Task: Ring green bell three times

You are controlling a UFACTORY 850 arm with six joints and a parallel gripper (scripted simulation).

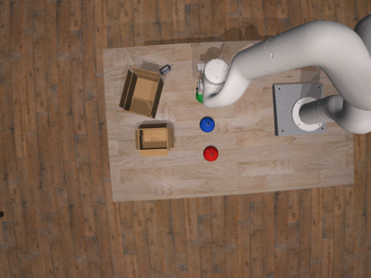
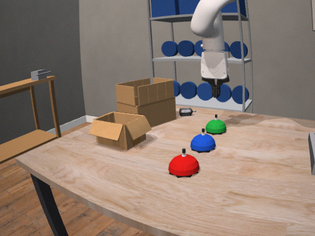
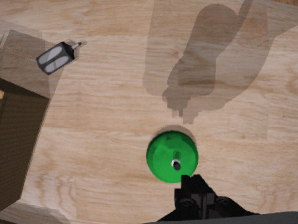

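Right now the green bell is 110 mm below my hand. The rest, counted from my hand: red bell: 40 mm behind, 320 mm to the left, 110 mm below; then blue bell: 20 mm behind, 160 mm to the left, 110 mm below; then small dark device: 200 mm ahead, 140 mm to the right, 140 mm below.
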